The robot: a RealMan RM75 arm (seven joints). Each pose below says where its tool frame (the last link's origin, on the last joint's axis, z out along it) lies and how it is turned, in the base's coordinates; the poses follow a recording.
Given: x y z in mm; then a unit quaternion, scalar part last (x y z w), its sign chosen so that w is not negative.
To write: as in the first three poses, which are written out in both.
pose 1, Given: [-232, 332, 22, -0.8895, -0.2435, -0.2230, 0.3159]
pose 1, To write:
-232, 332, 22
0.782, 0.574, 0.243
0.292, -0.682, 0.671
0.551, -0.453, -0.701

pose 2, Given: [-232, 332, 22, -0.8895, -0.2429, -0.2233, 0.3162]
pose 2, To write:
-232, 332, 22
0.782, 0.573, 0.244
0.291, -0.682, 0.671
0.551, -0.454, -0.700

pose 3, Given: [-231, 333, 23, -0.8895, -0.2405, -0.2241, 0.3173]
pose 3, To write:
-231, 333, 23
0.784, 0.570, 0.246
0.286, -0.683, 0.672
0.551, -0.457, -0.698

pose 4, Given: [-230, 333, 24, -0.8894, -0.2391, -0.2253, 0.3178]
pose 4, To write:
-230, 333, 24
0.784, 0.569, 0.249
0.282, -0.684, 0.673
0.553, -0.458, -0.696

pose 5, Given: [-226, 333, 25, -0.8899, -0.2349, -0.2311, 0.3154]
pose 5, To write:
-226, 333, 25
0.783, 0.564, 0.263
0.272, -0.691, 0.670
0.559, -0.453, -0.694

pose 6, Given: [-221, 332, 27, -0.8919, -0.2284, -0.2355, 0.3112]
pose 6, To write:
-221, 332, 27
0.785, 0.554, 0.278
0.261, -0.702, 0.663
0.562, -0.448, -0.695

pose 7, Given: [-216, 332, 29, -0.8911, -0.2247, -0.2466, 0.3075]
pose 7, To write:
-216, 332, 29
0.777, 0.552, 0.301
0.249, -0.710, 0.659
0.578, -0.437, -0.689

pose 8, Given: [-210, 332, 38, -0.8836, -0.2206, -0.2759, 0.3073]
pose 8, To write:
-210, 332, 38
0.750, 0.559, 0.352
0.220, -0.714, 0.665
0.623, -0.421, -0.659

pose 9, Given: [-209, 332, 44, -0.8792, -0.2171, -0.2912, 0.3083]
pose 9, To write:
-209, 332, 44
0.736, 0.561, 0.378
0.202, -0.716, 0.669
0.646, -0.416, -0.640

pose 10, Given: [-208, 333, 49, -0.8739, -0.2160, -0.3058, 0.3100]
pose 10, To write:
-208, 333, 49
0.720, 0.567, 0.401
0.188, -0.714, 0.674
0.668, -0.410, -0.621

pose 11, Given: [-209, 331, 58, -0.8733, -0.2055, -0.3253, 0.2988]
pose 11, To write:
-209, 331, 58
0.704, 0.553, 0.445
0.165, -0.737, 0.656
0.691, -0.388, -0.610

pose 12, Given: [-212, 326, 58, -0.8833, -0.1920, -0.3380, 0.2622]
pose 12, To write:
-212, 326, 58
0.698, 0.516, 0.496
0.162, -0.789, 0.593
0.698, -0.333, -0.634

